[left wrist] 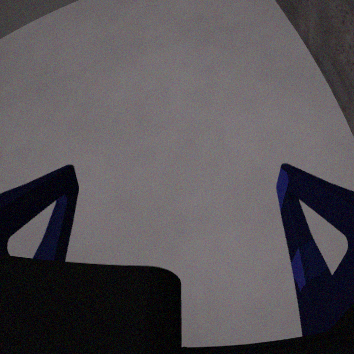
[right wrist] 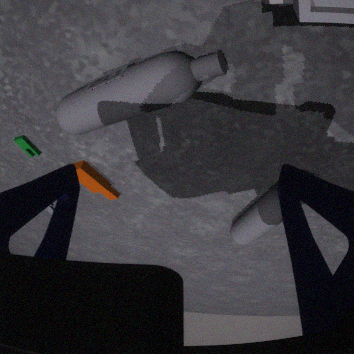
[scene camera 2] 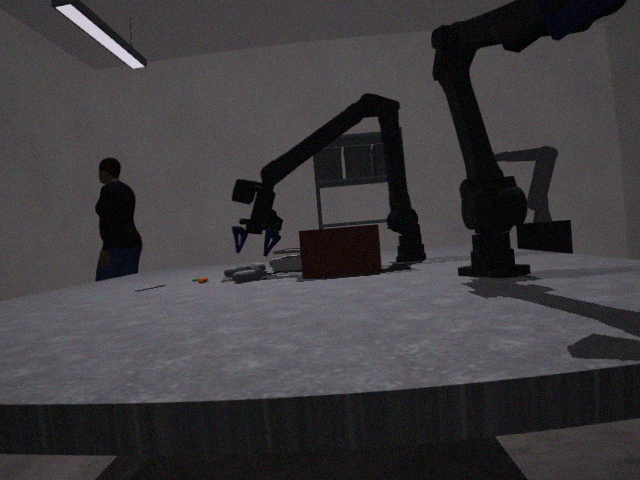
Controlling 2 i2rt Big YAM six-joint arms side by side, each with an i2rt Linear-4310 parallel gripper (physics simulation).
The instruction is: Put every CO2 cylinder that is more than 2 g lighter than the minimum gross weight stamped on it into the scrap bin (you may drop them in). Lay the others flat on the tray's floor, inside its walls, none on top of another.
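Frame: origin at the left arm's base, x left, y back, z up, level; millimetres.
Seen in the pictures: left gripper, fingertip midpoint: (left wrist: 176, 175); right gripper, fingertip midpoint: (right wrist: 178, 175) (scene camera 2: 251, 254); left arm's base, origin of the base link: (scene camera 2: 493, 274); right arm's base, origin of the base link: (scene camera 2: 411, 259).
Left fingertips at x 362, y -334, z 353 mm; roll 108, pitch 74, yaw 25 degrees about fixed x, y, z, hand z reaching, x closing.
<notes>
Offsets run from my left fingertips to a thing's top centre. "pt": to the spot under its first point.
A large grey CO2 cylinder {dy +13, dx -1026, dz -324 mm} (right wrist: 135, 92) lies on its side in the right wrist view, its neck to the upper right. A smaller cylinder {dy -11, dx -863, dz -324 mm} (right wrist: 254, 223) lies lower right, partly hidden by a finger. Two cylinders {pt dy -19, dx -846, dz -332 mm} (scene camera 2: 249, 273) {pt dy -18, dx -1026, dz -329 mm} (scene camera 2: 232, 269) lie close together in scene camera 2; any stamped weights are unreadable. My right gripper (scene camera 2: 252, 253) (right wrist: 178, 175) is open and empty above the table, over the cylinders' area. My left gripper (left wrist: 176, 175) is open and empty, raised away from the table. A dark red box {dy +209, dx -770, dz -233 mm} (scene camera 2: 339, 251), apparently the scrap bin, stands right of the cylinders. I cannot identify the tray.
An orange piece {dy -117, dx -985, dz -344 mm} (scene camera 2: 203, 280) (right wrist: 96, 182) and a small green piece {dy -124, dx -1061, dz -349 mm} (scene camera 2: 195, 280) (right wrist: 27, 145) lie near the cylinders. A thin rod {dy -263, dx -982, dz -350 mm} (scene camera 2: 149, 287) lies farther left. A low pale object {pt dy +144, dx -1000, dz -330 mm} (scene camera 2: 285, 264) sits between cylinders and red box. A person (scene camera 2: 118, 222) stands behind the table.
</notes>
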